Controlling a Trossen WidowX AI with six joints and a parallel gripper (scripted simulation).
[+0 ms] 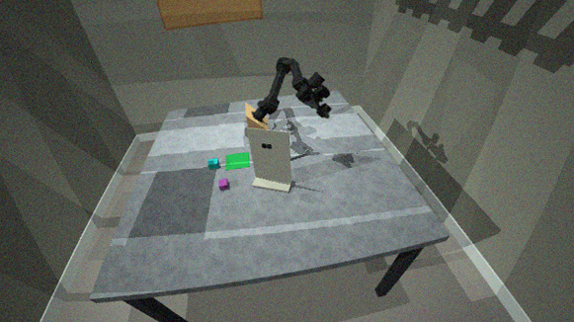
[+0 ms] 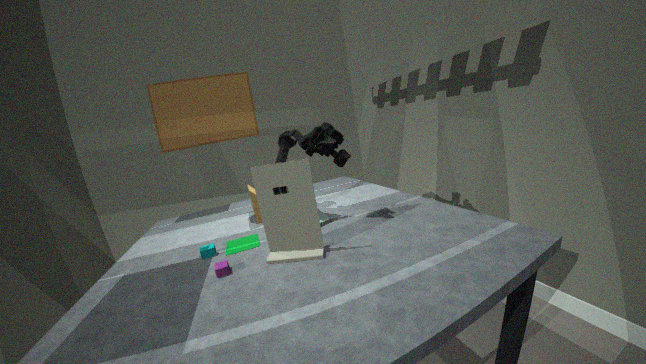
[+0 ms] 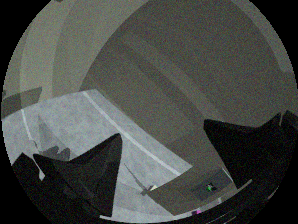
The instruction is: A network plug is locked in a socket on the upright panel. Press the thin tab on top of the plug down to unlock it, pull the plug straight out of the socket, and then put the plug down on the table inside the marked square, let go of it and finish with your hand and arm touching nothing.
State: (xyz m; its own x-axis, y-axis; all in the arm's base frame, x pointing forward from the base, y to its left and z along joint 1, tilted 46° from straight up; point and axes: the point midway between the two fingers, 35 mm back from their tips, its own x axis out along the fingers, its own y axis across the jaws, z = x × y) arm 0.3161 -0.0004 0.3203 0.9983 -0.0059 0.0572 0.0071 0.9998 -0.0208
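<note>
My gripper tip is now 40 mm short of the network plug, 250 mm to the left of it and 70 mm above it. Also, from my gripper tip: upright panel: 50 mm ahead, 260 mm to the right, 150 mm below; then magenta cube: 470 mm to the right, 260 mm below; then green marked square: 160 mm behind, 390 mm to the right, 280 mm below.
</note>
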